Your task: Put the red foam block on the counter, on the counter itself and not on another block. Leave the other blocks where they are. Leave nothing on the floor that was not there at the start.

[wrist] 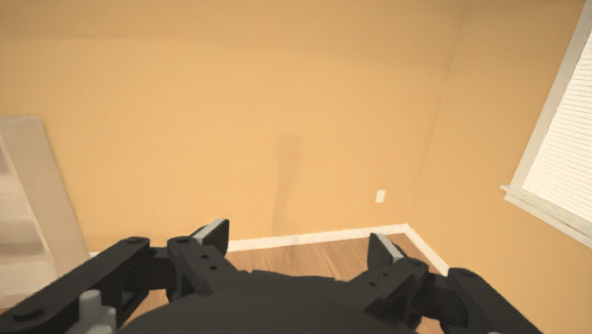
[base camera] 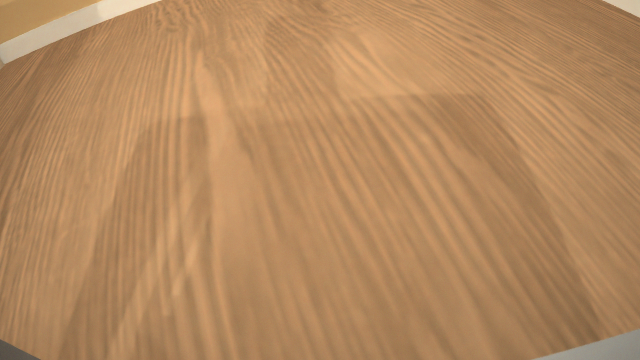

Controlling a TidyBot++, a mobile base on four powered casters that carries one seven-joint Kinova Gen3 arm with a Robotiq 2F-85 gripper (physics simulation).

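Frame: origin at the arm's base, x ahead, y left, z up, level; centimetres.
Where they show: gripper, fingertip midpoint: (wrist: 297, 241).
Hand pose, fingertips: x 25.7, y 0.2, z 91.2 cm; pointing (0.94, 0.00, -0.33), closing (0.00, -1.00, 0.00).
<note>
After its pixels a point has its place.
My gripper (wrist: 297, 241) @[x 25.7, y 0.2, z 91.2 cm] is open in the wrist view, with its two fingers wide apart and wall and floor showing between them. The red foam block, the other blocks and the counter do not show in the base camera view or in the wrist view.
A pale shelf unit (wrist: 55, 200) @[x 121.7, y 140.3, z 20.5 cm] stands at the left edge of the wrist view. An orange-yellow wall (wrist: 240, 125) @[x 165.0, y 43.6, z 59.2 cm] with a white outlet (wrist: 380, 196) @[x 195.6, y -61.2, z 0.3 cm] is ahead, and a window with blinds (wrist: 565, 145) @[x 126.4, y -116.1, z 72.7 cm] is at right. Wooden floor (base camera: 320, 200) @[x 40.4, y 2.3, z -39.6 cm] (wrist: 300, 260) @[x 158.4, y -0.7, z -39.7 cm] meets a white baseboard (base camera: 55, 37) @[x 142.0, y 116.4, z -38.0 cm].
</note>
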